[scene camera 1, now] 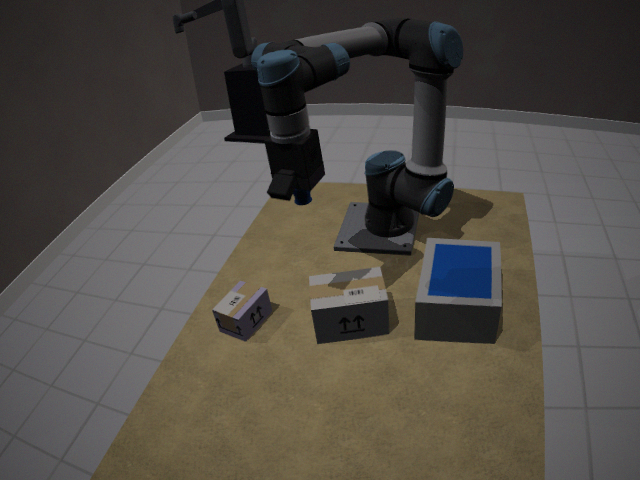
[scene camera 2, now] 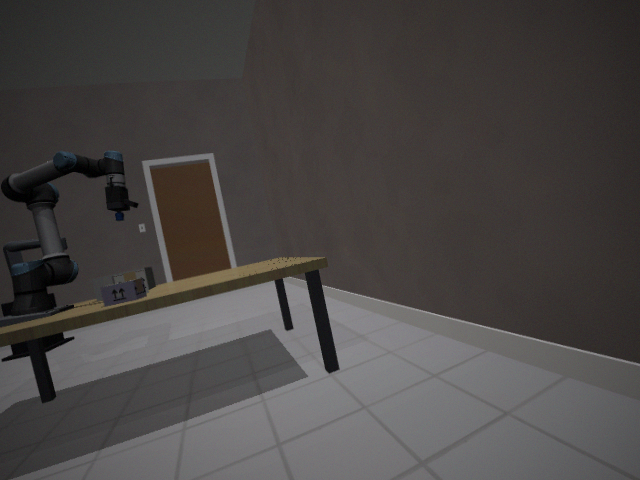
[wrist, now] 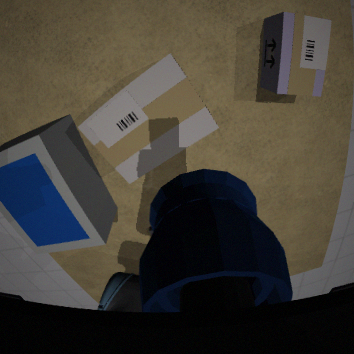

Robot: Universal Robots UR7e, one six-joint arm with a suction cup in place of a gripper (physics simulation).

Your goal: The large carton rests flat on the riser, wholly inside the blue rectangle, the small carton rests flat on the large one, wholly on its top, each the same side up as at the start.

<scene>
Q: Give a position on a small carton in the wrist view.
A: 294,51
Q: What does the small carton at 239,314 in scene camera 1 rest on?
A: The table.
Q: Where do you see a small carton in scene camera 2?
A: At 132,290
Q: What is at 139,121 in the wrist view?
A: A large carton.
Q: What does my suction cup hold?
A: Nothing.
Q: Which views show the small carton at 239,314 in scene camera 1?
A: Scene camera 1, scene camera 2 and the wrist view: all of them.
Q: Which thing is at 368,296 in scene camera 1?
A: A large carton.
</scene>
